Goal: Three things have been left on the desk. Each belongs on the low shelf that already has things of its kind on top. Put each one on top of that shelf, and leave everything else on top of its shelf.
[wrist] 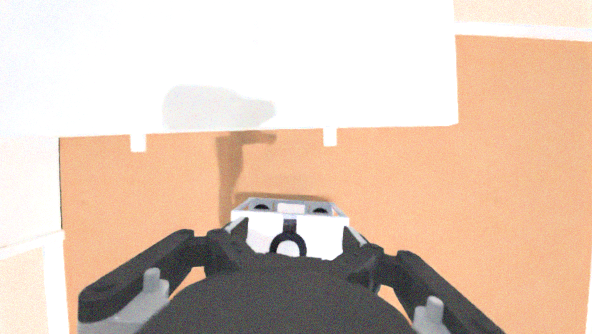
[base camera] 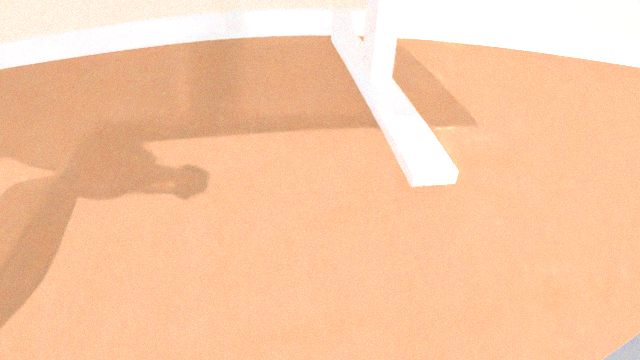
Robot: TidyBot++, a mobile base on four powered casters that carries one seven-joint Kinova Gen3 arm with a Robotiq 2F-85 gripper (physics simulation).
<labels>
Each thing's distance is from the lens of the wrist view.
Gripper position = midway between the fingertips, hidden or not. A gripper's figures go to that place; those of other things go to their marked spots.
my gripper (wrist: 295,231): 0.16 m
white desk (wrist: 75,75): 0.65 m
</labels>
